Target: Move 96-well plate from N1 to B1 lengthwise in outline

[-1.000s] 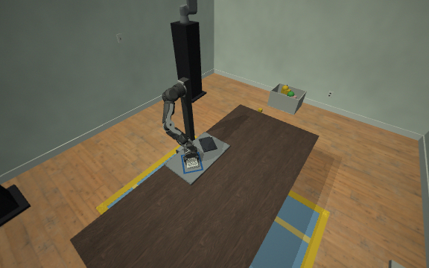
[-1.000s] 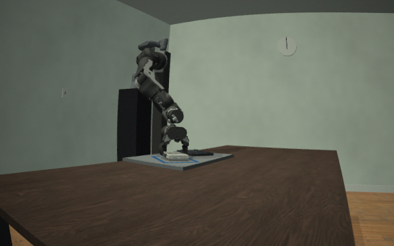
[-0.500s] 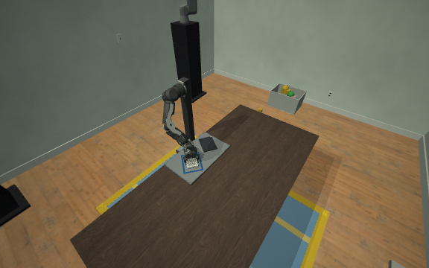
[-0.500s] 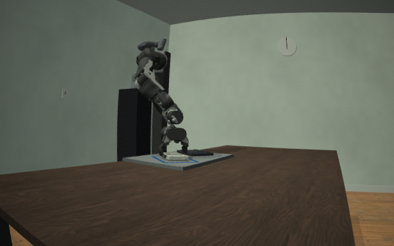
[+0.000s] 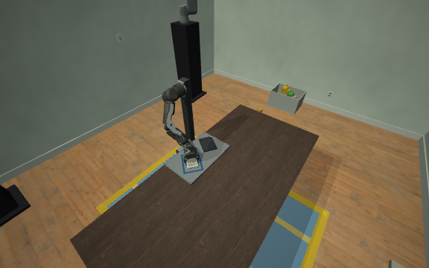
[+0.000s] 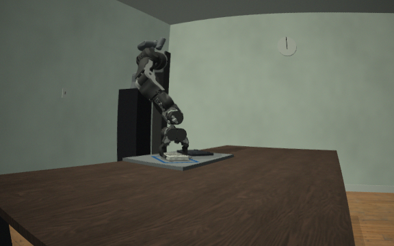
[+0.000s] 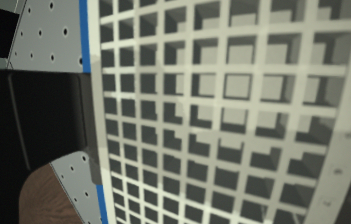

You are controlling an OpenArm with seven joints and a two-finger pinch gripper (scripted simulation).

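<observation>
Now: hand right at the white 96-well plate. The rest, counted from my hand: black plate nest: 24 cm to the left, 1 cm below, 1 cm behind.
</observation>
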